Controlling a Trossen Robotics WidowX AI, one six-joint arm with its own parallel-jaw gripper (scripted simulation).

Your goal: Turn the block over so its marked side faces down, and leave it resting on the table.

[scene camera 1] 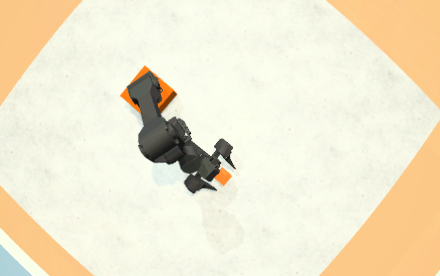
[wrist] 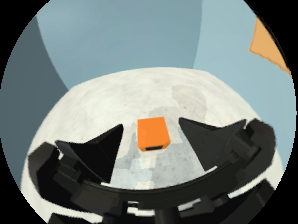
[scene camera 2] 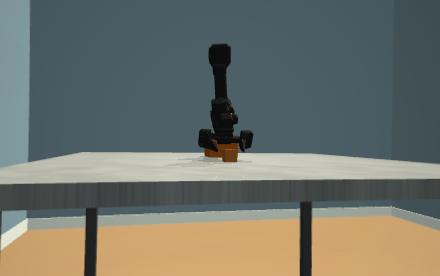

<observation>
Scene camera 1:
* my gripper: 226,179
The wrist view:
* my gripper: 151,123
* orange block: 152,134
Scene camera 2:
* my gripper: 230,150
</observation>
